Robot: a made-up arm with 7 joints.
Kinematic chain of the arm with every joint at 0, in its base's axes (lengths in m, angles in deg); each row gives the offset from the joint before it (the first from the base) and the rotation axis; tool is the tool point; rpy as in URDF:
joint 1: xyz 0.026 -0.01 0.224 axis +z
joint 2: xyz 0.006 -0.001 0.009 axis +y
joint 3: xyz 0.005 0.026 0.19 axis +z
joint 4: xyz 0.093 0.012 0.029 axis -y
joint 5: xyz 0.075 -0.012 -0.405 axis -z
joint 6: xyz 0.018 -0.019 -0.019 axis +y
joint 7: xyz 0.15 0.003 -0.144 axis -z
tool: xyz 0.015 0.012 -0.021 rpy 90 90 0
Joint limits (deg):
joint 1: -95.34..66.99
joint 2: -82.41..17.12
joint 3: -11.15..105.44
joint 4: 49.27..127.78
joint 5: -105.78..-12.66
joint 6: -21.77..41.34
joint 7: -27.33..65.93
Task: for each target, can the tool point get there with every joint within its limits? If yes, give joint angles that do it. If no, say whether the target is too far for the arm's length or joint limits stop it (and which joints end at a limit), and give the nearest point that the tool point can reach.
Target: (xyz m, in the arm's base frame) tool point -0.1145 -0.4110 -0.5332
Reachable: no: joint limits stop it (at a limit: joint 1, joint 2, joint 3, joint 4, joint 5) | nearest point -0.0751 -0.5629 -0.1049 | short by 0.456 m
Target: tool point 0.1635 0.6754 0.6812
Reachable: yes | joints 0.92 -30.64 56.14 83.55 -41.79 18.26 -10.27
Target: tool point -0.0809 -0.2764 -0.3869
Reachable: no: joint limits stop it (at a limit: joint 1, joint 2, joint 3, joint 4, joint 5, joint 7) | nearest point -0.0576 -0.5605 -0.1051 | short by 0.401 m
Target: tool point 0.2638 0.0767 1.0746
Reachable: yes | joints -65.85 -42.40 10.89 119.32 -87.25 21.11 29.36
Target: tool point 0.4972 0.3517 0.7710
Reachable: yes | joints -2.22 -32.51 20.50 78.95 -77.04 23.62 48.63
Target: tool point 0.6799 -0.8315 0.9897
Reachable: no: too far | nearest point 0.4810 -0.5816 0.7831 | short by 0.380 m
